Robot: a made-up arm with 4 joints. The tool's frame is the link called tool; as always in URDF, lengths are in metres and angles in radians. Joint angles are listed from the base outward.
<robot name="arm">
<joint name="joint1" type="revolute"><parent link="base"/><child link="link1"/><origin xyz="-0.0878 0.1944 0.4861"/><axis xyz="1 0 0"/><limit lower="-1.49" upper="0.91"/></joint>
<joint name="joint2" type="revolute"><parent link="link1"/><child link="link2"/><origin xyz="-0.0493 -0.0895 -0.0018"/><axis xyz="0 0 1"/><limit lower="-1.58" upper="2.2"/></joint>
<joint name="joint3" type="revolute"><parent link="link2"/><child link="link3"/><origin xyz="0.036 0.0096 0.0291"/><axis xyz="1 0 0"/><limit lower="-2.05" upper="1.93"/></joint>
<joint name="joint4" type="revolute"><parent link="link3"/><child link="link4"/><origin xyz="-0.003 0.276 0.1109"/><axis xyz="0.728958 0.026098 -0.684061"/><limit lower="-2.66" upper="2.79"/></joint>
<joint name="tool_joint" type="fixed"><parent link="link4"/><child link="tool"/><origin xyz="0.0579 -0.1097 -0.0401" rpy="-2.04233 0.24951 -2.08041"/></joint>
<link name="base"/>
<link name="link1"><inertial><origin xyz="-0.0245 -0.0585 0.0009"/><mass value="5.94"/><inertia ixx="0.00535" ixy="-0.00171" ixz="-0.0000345" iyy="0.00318" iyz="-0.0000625" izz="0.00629"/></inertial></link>
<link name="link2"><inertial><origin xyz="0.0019 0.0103 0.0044"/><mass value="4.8"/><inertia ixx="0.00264" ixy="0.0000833" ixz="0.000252" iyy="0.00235" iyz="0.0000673" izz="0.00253"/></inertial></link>
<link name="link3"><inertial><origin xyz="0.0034 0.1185 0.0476"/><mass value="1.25"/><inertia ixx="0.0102" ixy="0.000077" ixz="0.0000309" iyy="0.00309" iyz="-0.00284" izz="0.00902"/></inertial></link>
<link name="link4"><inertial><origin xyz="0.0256 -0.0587 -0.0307"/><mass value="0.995"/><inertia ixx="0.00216" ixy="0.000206" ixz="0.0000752" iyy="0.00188" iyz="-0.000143" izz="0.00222"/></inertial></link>
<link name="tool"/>
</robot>
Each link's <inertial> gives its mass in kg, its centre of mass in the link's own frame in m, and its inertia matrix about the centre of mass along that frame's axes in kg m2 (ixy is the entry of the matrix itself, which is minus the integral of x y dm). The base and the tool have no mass. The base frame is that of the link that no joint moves.
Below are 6 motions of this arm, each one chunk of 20 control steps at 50 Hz.
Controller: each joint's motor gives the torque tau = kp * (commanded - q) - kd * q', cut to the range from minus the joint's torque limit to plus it. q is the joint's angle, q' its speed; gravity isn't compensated. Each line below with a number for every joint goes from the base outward.
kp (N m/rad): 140 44 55 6
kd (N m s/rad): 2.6 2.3 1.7 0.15
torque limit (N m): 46 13 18 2
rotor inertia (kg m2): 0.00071 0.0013 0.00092 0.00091
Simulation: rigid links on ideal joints. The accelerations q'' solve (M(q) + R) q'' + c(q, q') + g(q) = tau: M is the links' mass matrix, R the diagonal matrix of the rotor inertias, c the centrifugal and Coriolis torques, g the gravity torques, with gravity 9.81 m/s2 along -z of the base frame. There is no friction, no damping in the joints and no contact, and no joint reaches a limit. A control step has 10 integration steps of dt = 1/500 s. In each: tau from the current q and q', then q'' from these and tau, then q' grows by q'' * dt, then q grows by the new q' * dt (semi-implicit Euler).
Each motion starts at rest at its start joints. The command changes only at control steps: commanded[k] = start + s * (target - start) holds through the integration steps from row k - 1 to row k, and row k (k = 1, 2, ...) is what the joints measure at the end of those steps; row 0 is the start. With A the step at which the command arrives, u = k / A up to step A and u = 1 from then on. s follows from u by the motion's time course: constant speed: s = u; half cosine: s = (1 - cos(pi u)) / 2; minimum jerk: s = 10 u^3 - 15 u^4 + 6 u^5; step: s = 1 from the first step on.
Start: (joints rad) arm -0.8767 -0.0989 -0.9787 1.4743
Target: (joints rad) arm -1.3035 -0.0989 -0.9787 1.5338
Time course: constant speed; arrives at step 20
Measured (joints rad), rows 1 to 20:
1: -0.8720 -0.0971 -0.9812 1.4890
2: -0.8720 -0.0927 -0.9792 1.5243
3: -0.8836 -0.0873 -0.9704 1.5656
4: -0.9034 -0.0824 -0.9599 1.5985
5: -0.9267 -0.0789 -0.9523 1.6163
6: -0.9509 -0.0768 -0.9492 1.6199
7: -0.9753 -0.0758 -0.9503 1.6144
8: -0.9999 -0.0755 -0.9542 1.6055
9: -1.0244 -0.0758 -0.9592 1.5978
10: -1.0487 -0.0763 -0.9641 1.5934
11: -1.0725 -0.0769 -0.9679 1.5925
12: -1.0955 -0.0775 -0.9700 1.5944
13: -1.1177 -0.0780 -0.9701 1.5979
14: -1.1392 -0.0782 -0.9684 1.6017
15: -1.1603 -0.0783 -0.9653 1.6053
16: -1.1813 -0.0781 -0.9612 1.6084
17: -1.2022 -0.0777 -0.9568 1.6111
18: -1.2233 -0.0772 -0.9525 1.6135
19: -1.2448 -0.0767 -0.9488 1.6159
20: -1.2665 -0.0762 -0.9458 1.6182

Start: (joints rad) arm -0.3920 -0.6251 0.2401 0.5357
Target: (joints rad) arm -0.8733 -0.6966 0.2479 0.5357
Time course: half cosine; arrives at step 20
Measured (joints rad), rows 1 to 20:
1: -0.3779 -0.6188 0.2276 0.5419
2: -0.3604 -0.6133 0.2079 0.5610
3: -0.3579 -0.6134 0.1931 0.5829
4: -0.3731 -0.6167 0.1849 0.5980
5: -0.4008 -0.6199 0.1810 0.6041
6: -0.4349 -0.6214 0.1792 0.6048
7: -0.4714 -0.6213 0.1782 0.6047
8: -0.5088 -0.6204 0.1779 0.6065
9: -0.5469 -0.6197 0.1781 0.6104
10: -0.5860 -0.6197 0.1789 0.6153
11: -0.6256 -0.6204 0.1798 0.6200
12: -0.6651 -0.6218 0.1806 0.6237
13: -0.7036 -0.6235 0.1810 0.6268
14: -0.7398 -0.6252 0.1809 0.6295
15: -0.7729 -0.6268 0.1804 0.6324
16: -0.8018 -0.6281 0.1795 0.6357
17: -0.8259 -0.6291 0.1785 0.6391
18: -0.8445 -0.6298 0.1774 0.6425
19: -0.8571 -0.6302 0.1765 0.6454
20: -0.8635 -0.6302 0.1757 0.6476

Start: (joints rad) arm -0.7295 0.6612 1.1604 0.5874
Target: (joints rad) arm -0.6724 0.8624 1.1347 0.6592
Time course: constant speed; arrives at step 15
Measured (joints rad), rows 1 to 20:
1: -0.7212 0.6622 1.1486 0.5789
2: -0.7078 0.6695 1.1314 0.5715
3: -0.6966 0.6801 1.1190 0.5756
4: -0.6895 0.6918 1.1125 0.5881
5: -0.6854 0.7037 1.1096 0.6018
6: -0.6828 0.7157 1.1081 0.6119
7: -0.6806 0.7277 1.1066 0.6172
8: -0.6779 0.7400 1.1049 0.6190
9: -0.6747 0.7524 1.1031 0.6195
10: -0.6708 0.7651 1.1015 0.6205
11: -0.6665 0.7778 1.1002 0.6227
12: -0.6619 0.7907 1.0993 0.6262
13: -0.6573 0.8037 1.0986 0.6304
14: -0.6526 0.8168 1.0979 0.6347
15: -0.6482 0.8298 1.0973 0.6388
16: -0.6444 0.8395 1.0966 0.6432
17: -0.6424 0.8461 1.0967 0.6464
18: -0.6422 0.8502 1.0973 0.6473
19: -0.6431 0.8526 1.0979 0.6459
20: -0.6446 0.8540 1.0983 0.6429

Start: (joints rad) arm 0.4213 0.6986 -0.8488 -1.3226
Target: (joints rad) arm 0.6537 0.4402 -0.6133 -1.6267
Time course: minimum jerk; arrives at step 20
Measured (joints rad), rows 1 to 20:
1: 0.4367 0.7028 -0.8648 -1.3229
2: 0.4552 0.7081 -0.8876 -1.3263
3: 0.4631 0.7105 -0.9036 -1.3342
4: 0.4636 0.7101 -0.9129 -1.3472
5: 0.4643 0.7073 -0.9180 -1.3656
6: 0.4697 0.7022 -0.9196 -1.3897
7: 0.4811 0.6939 -0.9164 -1.4189
8: 0.4977 0.6818 -0.9070 -1.4522
9: 0.5183 0.6658 -0.8908 -1.4875
10: 0.5415 0.6464 -0.8683 -1.5224
11: 0.5660 0.6243 -0.8411 -1.5543
12: 0.5907 0.6006 -0.8106 -1.5809
13: 0.6143 0.5761 -0.7790 -1.6004
14: 0.6360 0.5518 -0.7478 -1.6121
15: 0.6549 0.5284 -0.7188 -1.6164
16: 0.6702 0.5066 -0.6933 -1.6142
17: 0.6816 0.4871 -0.6726 -1.6073
18: 0.6889 0.4705 -0.6573 -1.5978
19: 0.6923 0.4571 -0.6481 -1.5881
20: 0.6924 0.4471 -0.6449 -1.5806

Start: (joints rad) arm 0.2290 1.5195 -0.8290 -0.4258
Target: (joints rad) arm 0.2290 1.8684 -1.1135 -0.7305
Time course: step
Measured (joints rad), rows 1 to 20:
1: 0.2508 1.5632 -0.8762 -0.5235
2: 0.2822 1.6497 -0.9673 -0.6862
3: 0.2993 1.7412 -1.0624 -0.8228
4: 0.3000 1.8166 -1.1428 -0.9026
5: 0.2926 1.8681 -1.1992 -0.9217
6: 0.2860 1.8966 -1.2277 -0.8912
7: 0.2841 1.9078 -1.2306 -0.8328
8: 0.2860 1.9088 -1.2158 -0.7720
9: 0.2886 1.9054 -1.1936 -0.7285
10: 0.2897 1.9015 -1.1723 -0.7106
11: 0.2889 1.8988 -1.1564 -0.7145
12: 0.2874 1.8977 -1.1470 -0.7306
13: 0.2862 1.8976 -1.1432 -0.7490
14: 0.2860 1.8981 -1.1439 -0.7630
15: 0.2868 1.8985 -1.1473 -0.7700
16: 0.2880 1.8983 -1.1521 -0.7706
17: 0.2893 1.8975 -1.1572 -0.7668
18: 0.2903 1.8962 -1.1616 -0.7613
19: 0.2909 1.8947 -1.1648 -0.7561
20: 0.2911 1.8934 -1.1665 -0.7525

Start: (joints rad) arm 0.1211 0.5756 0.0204 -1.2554
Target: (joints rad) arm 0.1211 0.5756 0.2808 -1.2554
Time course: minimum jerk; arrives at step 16
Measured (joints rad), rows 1 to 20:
1: 0.1373 0.5723 0.0031 -1.2539
2: 0.1568 0.5707 -0.0192 -1.2405
3: 0.1646 0.5733 -0.0310 -1.2189
4: 0.1625 0.5778 -0.0325 -1.2004
5: 0.1567 0.5819 -0.0269 -1.1923
6: 0.1511 0.5848 -0.0159 -1.1952
7: 0.1474 0.5864 0.0008 -1.2053
8: 0.1458 0.5872 0.0237 -1.2178
9: 0.1462 0.5874 0.0525 -1.2282
10: 0.1483 0.5871 0.0859 -1.2340
11: 0.1520 0.5864 0.1218 -1.2344
12: 0.1570 0.5852 0.1578 -1.2295
13: 0.1627 0.5834 0.1913 -1.2203
14: 0.1686 0.5810 0.2201 -1.2083
15: 0.1738 0.5783 0.2423 -1.1950
16: 0.1776 0.5755 0.2571 -1.1825
17: 0.1793 0.5733 0.2647 -1.1724
18: 0.1787 0.5719 0.2660 -1.1664
19: 0.1760 0.5714 0.2623 -1.1652
20: 0.1720 0.5717 0.2550 -1.1685

